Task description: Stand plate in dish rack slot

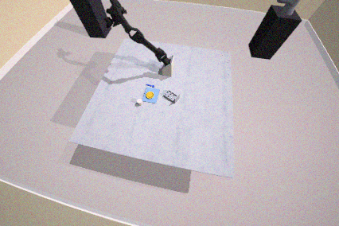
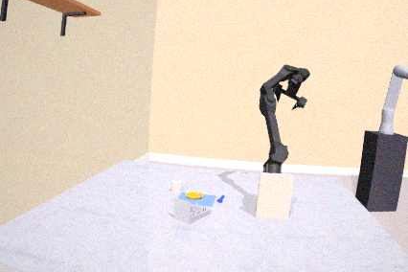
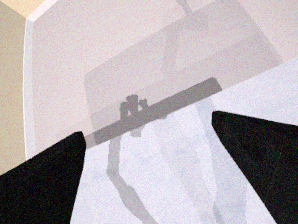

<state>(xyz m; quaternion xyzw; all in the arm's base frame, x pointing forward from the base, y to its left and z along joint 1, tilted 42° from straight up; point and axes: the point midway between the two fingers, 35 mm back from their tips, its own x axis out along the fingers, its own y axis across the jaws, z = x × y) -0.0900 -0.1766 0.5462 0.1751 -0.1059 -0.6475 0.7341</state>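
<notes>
Now: the yellow plate 40 cm ahead of my gripper tip, 40 cm to the left of it and 38 cm below it. From my gripper tip the other things lie so: grey dish rack: 38 cm ahead, 60 cm to the left, 38 cm below; small white cup: 49 cm ahead, 33 cm to the left, 37 cm below; flat blue sheet: 39 cm ahead, 41 cm to the left, 40 cm below.
</notes>
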